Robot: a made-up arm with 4 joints.
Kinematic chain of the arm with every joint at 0, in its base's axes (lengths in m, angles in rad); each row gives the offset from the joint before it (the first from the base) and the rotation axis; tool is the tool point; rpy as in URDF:
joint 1: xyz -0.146 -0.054 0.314 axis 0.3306 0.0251 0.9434
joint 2: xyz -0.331 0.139 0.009 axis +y
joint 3: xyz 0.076 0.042 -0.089 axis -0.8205 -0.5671 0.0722
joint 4: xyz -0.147 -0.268 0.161 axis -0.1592 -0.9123 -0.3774
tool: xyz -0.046 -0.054 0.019 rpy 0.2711 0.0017 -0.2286
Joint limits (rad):
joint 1: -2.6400..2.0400
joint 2: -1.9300..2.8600
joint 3: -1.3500..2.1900
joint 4: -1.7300..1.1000
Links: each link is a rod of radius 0.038 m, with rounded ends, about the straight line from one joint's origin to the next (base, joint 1, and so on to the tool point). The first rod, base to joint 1, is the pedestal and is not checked.
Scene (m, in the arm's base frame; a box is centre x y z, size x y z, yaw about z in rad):
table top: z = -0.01
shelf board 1: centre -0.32 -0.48 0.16 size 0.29 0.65 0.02 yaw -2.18
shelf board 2: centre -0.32 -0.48 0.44 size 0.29 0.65 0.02 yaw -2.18
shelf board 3: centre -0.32 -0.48 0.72 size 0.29 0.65 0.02 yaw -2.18
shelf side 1: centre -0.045 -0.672 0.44 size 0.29 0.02 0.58 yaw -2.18
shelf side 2: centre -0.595 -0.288 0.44 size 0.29 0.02 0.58 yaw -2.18
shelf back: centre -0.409 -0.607 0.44 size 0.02 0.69 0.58 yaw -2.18
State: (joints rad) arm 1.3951 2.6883 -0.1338 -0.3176
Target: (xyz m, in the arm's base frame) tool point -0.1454 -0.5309 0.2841
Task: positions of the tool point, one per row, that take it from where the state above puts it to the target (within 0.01 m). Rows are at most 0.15 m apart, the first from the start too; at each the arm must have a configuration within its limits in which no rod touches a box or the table.
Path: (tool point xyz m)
1: -0.0487 -0.3572 0.2323
2: -0.0776 -0.4468 0.2653
3: -0.1454 -0.5309 0.2841

